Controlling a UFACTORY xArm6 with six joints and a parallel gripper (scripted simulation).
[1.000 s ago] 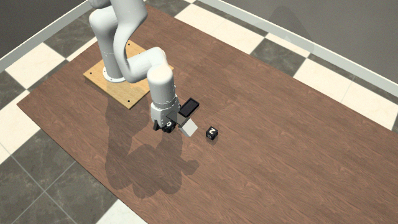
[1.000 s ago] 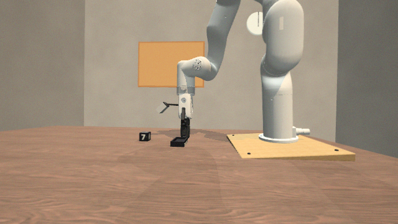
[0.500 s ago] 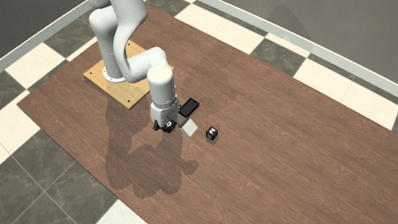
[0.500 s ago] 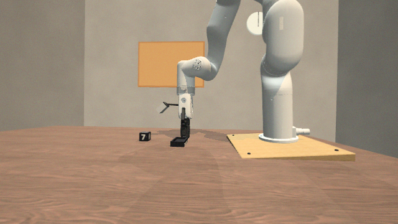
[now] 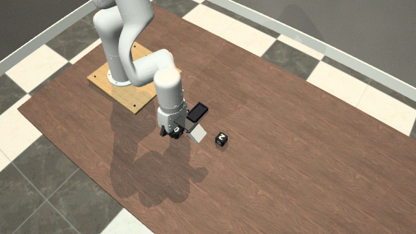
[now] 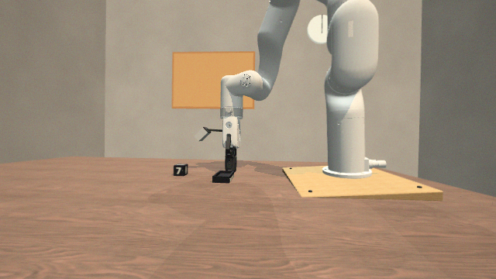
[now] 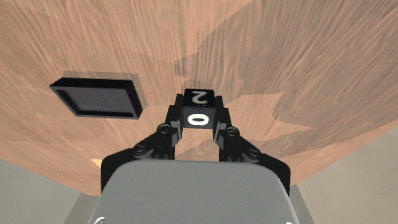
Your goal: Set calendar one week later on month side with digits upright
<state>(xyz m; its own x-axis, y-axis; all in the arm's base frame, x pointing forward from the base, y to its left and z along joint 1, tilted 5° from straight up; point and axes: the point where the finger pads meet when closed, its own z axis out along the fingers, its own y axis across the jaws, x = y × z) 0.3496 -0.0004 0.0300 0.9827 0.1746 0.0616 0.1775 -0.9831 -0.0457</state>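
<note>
Now: hand 10 mm above the black cube. From my hand the other things lie so: black tray 20 mm behind, 110 mm to the left, 20 mm below.
</note>
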